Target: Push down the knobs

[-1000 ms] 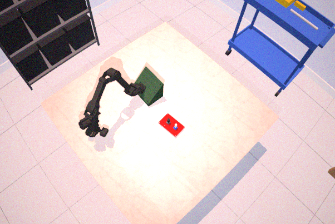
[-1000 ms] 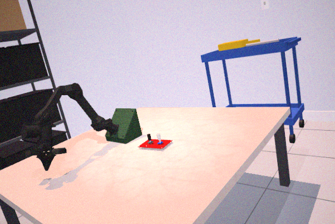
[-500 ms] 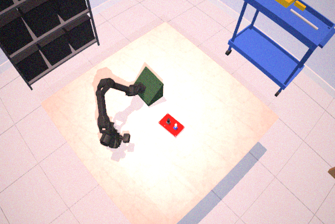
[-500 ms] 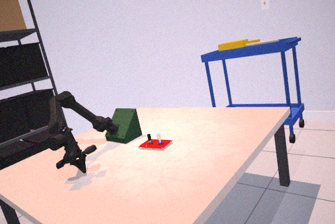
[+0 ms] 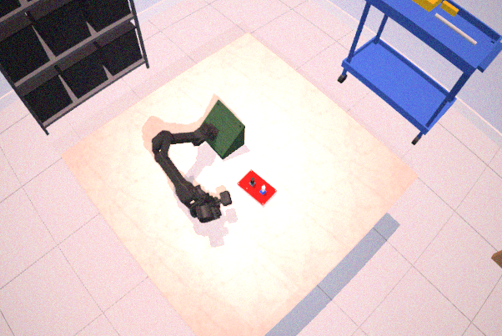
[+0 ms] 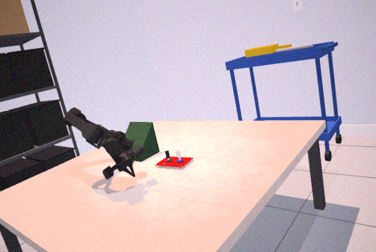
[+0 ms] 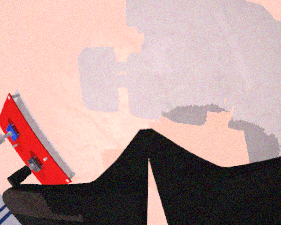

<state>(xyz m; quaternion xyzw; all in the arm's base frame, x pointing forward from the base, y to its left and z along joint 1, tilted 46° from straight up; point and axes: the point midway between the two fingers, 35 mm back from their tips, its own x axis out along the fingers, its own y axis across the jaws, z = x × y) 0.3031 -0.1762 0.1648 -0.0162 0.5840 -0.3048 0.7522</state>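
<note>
The black knob lies 21 cm to the left of my gripper tip, 1 cm ahead of it and 1 cm above it. From my gripper tip the other things lie so: white knob: 22 cm to the left, 7 cm ahead, 2 cm above.
</note>
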